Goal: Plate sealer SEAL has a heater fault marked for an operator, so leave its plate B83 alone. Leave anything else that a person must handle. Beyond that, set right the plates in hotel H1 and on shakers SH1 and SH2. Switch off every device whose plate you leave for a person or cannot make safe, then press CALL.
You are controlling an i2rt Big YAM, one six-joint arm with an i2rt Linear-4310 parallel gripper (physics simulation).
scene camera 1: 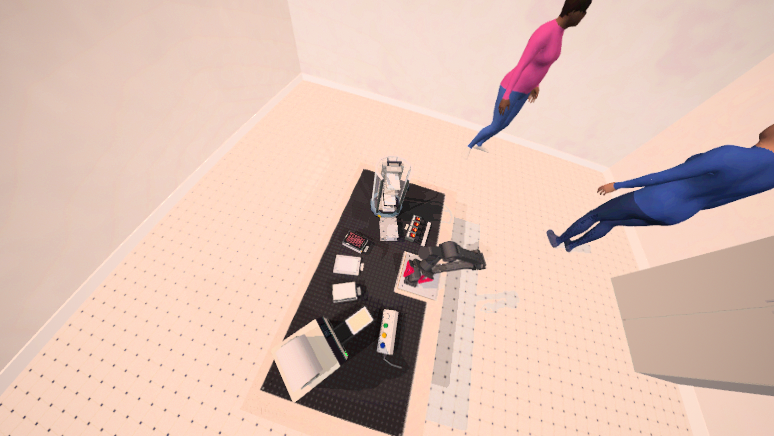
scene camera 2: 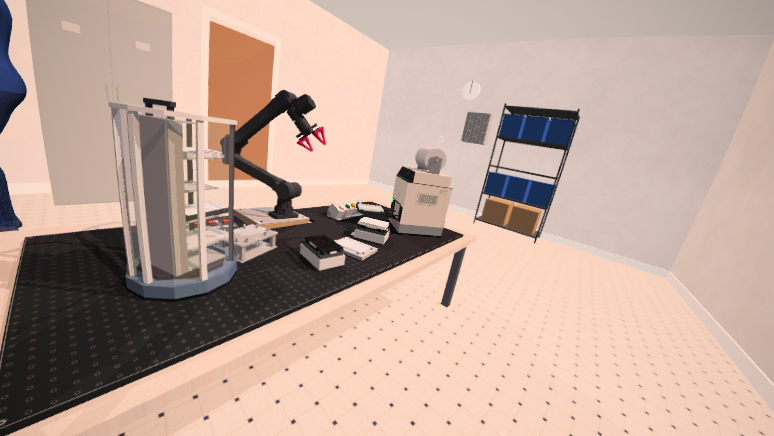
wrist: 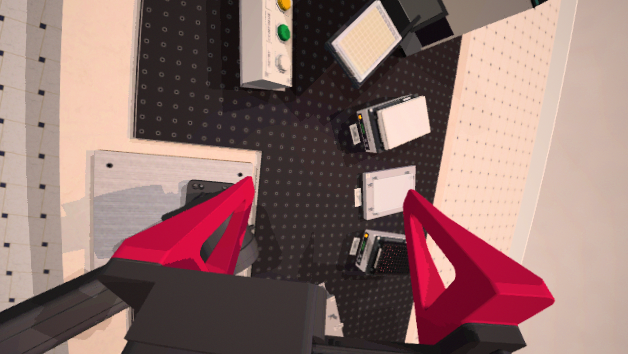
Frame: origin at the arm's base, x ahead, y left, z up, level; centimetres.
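Where they show: gripper, fingertip midpoint: [scene camera 1: 411, 279] [scene camera 2: 318, 148] [wrist: 328, 190]; arm's base, origin of the base link: [scene camera 1: 411, 276] [scene camera 2: 283, 216].
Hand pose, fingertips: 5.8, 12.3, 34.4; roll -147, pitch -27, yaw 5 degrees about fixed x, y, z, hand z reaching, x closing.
Observation:
Things, the pixels of their top centre, and the offset from my fingertips, as dx, dy, dz. "spot": a spot on its surface instead.
- plate sealer, middle of its top: [scene camera 1: 298, 360] [scene camera 2: 430, 147] +32.7, +45.1, +9.5
- pale-topped plate, middle of its top: [wrist: 371, 39] [scene camera 2: 370, 206] [scene camera 1: 359, 320] +17.4, +23.8, -25.5
- white-topped plate, middle of its top: [wrist: 407, 122] [scene camera 2: 374, 221] [scene camera 1: 344, 290] +31.7, +11.8, -27.8
- dark plate, middle of its top: [wrist: 397, 260] [scene camera 2: 323, 242] [scene camera 1: 355, 239] +38.5, -21.4, -29.1
- hotel, middle of its top: [scene camera 2: 178, 103] [scene camera 1: 395, 166] +28.0, -59.9, +8.7
- button box, middle of its top: [wrist: 273, 9] [scene camera 2: 347, 201] [scene camera 1: 389, 331] -0.4, +23.6, -27.7
- flat white nest, surface spot: [wrist: 390, 192] [scene camera 1: 349, 264] spot: +36.0, -5.1, -33.7
My gripper [scene camera 1: 417, 274] [scene camera 2: 318, 146] [wrist: 328, 190] is open and empty, high above the table. The plate sealer [scene camera 1: 308, 360] [scene camera 2: 422, 200] [wrist: 492, 17] has a pale-topped plate [scene camera 1: 359, 320] [wrist: 367, 42] on its extended tray. One shaker bears a white-topped plate [scene camera 1: 344, 291] [wrist: 404, 122]; another bears a dark plate [scene camera 1: 355, 239] [scene camera 2: 323, 241] [wrist: 392, 256], partly behind a finger in the wrist view. Their labels are too small to read. The hotel [scene camera 2: 157, 200] stands at the far table end; its plates are partly hidden. The button box [scene camera 1: 387, 316] [scene camera 2: 336, 212] [wrist: 254, 55] has white, green, yellow and blue buttons.
A flat white nest [scene camera 1: 347, 264] [scene camera 2: 356, 248] [wrist: 390, 192] lies between the shakers. A white stand [scene camera 1: 388, 229] [scene camera 2: 251, 238] is beside the hotel, near a row of orange switches [scene camera 1: 415, 227]. People in pink [scene camera 1: 533, 59] and blue [scene camera 1: 671, 184] [scene camera 2: 9, 81] are on the floor away from the table.

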